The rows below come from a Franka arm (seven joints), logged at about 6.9 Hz.
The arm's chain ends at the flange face. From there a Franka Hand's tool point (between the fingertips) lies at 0.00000 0.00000 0.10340 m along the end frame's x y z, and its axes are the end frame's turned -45 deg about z.
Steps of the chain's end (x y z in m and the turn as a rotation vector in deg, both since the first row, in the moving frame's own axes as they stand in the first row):
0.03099, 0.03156, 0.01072, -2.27, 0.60, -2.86
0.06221, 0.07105, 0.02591, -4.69, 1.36, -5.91
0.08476, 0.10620, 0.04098, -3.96, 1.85, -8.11
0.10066, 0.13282, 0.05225, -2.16, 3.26, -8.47
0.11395, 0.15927, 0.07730, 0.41, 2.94, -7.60
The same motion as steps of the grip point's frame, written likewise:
-0.00244, 0.04794, 0.01063, -2.03, -1.18, -2.86
-0.01009, 0.10215, 0.02554, -4.28, -2.35, -5.91
-0.01732, 0.14260, 0.04068, -4.11, -1.49, -8.11
-0.02083, 0.17188, 0.05201, -3.83, 0.78, -8.47
-0.02757, 0.19613, 0.07716, -1.79, 2.37, -7.60

